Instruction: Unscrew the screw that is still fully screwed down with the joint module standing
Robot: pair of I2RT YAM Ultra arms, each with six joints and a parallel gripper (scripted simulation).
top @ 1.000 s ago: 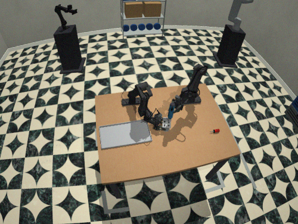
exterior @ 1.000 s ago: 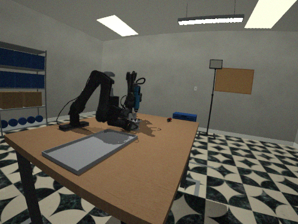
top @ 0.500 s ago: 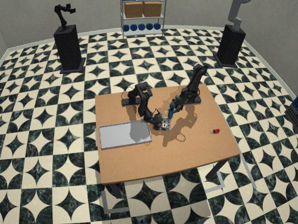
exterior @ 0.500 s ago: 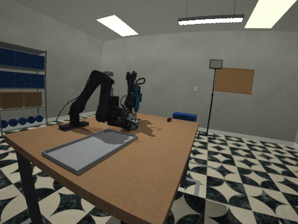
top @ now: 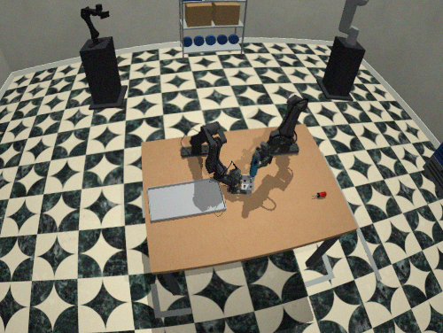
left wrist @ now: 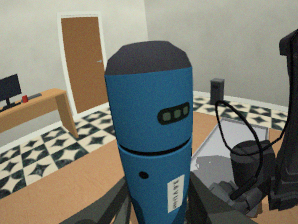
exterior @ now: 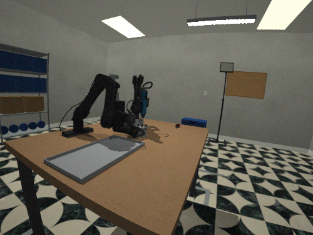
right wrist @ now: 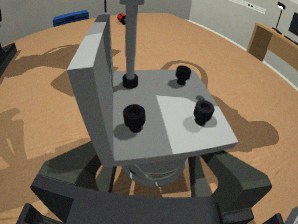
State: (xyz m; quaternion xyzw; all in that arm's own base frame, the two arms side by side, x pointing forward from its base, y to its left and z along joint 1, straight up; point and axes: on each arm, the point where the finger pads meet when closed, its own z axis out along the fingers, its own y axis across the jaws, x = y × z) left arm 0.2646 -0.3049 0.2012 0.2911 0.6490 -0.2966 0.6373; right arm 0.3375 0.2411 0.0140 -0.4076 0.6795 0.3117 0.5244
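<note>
Now: right hand 4 cm below the screw, 2 cm to the right of it and 1 cm past it. The rest, counted from my right hand: red-handled screwdriver 45 cm to the left, 6 cm ahead, 1 cm below; grey l-shaped bracket 5 cm above; grey tray 35 cm to the right, 4 cm ahead, 2 cm below.
</note>
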